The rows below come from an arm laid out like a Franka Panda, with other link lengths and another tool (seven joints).
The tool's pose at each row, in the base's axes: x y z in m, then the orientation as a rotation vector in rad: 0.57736 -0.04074 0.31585 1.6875 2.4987 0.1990; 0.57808 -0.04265 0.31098 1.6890 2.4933 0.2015; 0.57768 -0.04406 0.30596 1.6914 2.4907 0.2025; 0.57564 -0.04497 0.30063 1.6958 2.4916 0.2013; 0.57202 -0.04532 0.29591 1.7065 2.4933 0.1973; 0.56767 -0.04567 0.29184 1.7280 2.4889 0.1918; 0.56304 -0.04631 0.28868 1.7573 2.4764 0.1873; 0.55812 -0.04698 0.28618 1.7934 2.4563 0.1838; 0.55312 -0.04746 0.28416 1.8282 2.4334 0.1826
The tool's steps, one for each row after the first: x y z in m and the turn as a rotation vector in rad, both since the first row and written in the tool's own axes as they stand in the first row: -0.00192 -0.00090 0.00484 -0.0034 -0.0021 0.0027; -0.00295 -0.00267 0.00965 -0.0044 -0.0025 0.0050; -0.00290 -0.00580 0.01451 -0.0018 -0.0006 0.0072; -0.00176 -0.01006 0.01851 0.0047 0.0032 0.0126; -0.00036 -0.01487 0.02176 0.0128 0.0066 0.0262; 0.00084 -0.01989 0.02404 0.0192 0.0082 0.0468; 0.00211 -0.02506 0.02563 0.0241 0.0082 0.0738; 0.00357 -0.03016 0.02673 0.0263 0.0072 0.1011
